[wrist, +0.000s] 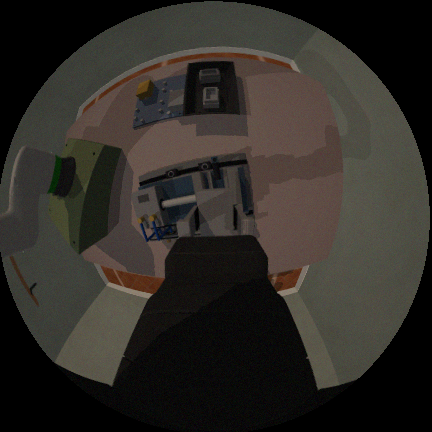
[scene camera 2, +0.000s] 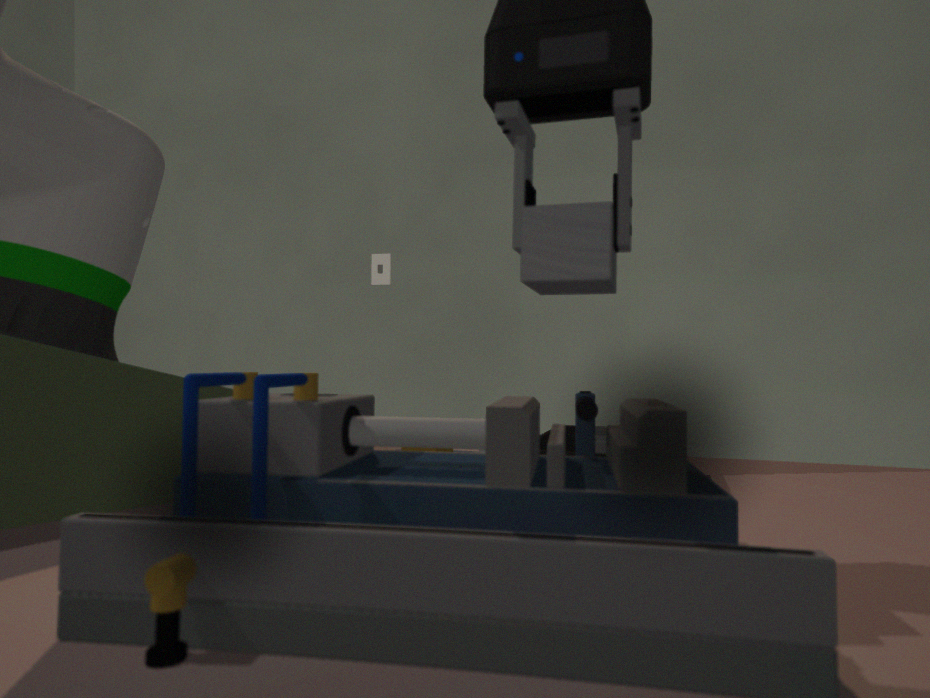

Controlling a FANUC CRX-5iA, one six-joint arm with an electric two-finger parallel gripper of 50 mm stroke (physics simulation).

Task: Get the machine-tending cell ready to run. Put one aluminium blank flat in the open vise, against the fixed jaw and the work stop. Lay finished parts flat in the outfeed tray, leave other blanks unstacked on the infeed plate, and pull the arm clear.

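Frame: origin at the arm's base, x ahead, y left, z up, level; centimetres.
Seen in the pictures: gripper, between the fingertips: [wrist: 215, 212] [scene camera 2: 571, 250]; arm's base, origin of its link: [wrist: 66, 176] [scene camera 2: 26, 356].
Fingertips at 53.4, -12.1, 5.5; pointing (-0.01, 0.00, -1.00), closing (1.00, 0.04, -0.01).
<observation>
Pixels of each thing's top centre, then the offset from my fingertips to it, as dx, dy, dz.
- grey aluminium blank, centre of its top: [scene camera 2: 572, 217] [wrist: 215, 215] +0.0, +0.0, +1.7
- blue post with a black knob, centre of its top: [scene camera 2: 585, 393] -0.4, +8.1, -7.6
- grey blank, centre of its top: [wrist: 175, 96] -10.7, +28.2, -13.0
- blue infeed plate, centre of its top: [wrist: 157, 96] -18.2, +33.0, -16.6
- yellow block, centre of its top: [wrist: 142, 86] -22.9, +37.4, -13.0
- long grey rail, centre of its top: [scene camera 2: 415, 530] -4.6, -9.1, -12.4
My gripper [scene camera 2: 570, 246] [wrist: 215, 212] is shut on a grey aluminium blank [scene camera 2: 567, 244] [wrist: 216, 212], held well above the vise base [scene camera 2: 450, 510]. In the scene view the blank appears over the opening between the rod-side jaw [scene camera 2: 511, 444] and the fixed jaw [scene camera 2: 655, 449]. A blue post with a black knob [scene camera 2: 585, 424], probably the work stop, stands behind the opening. In the wrist view the blank hides part of the vise. Two finished parts [wrist: 209, 75] [wrist: 211, 97] lie in the black outfeed tray [wrist: 194, 102]. Another grey blank [wrist: 176, 97] lies on the blue infeed plate [wrist: 149, 114].
A yellow block [wrist: 145, 89] stands on the infeed plate. Blue bent pipes [scene camera 2: 259, 450] [wrist: 145, 231] rise at the vise's cylinder end. A long grey rail [scene camera 2: 450, 574] runs in front of the vise. The green robot pedestal [scene camera 2: 67, 443] [wrist: 100, 195] stands left.
</observation>
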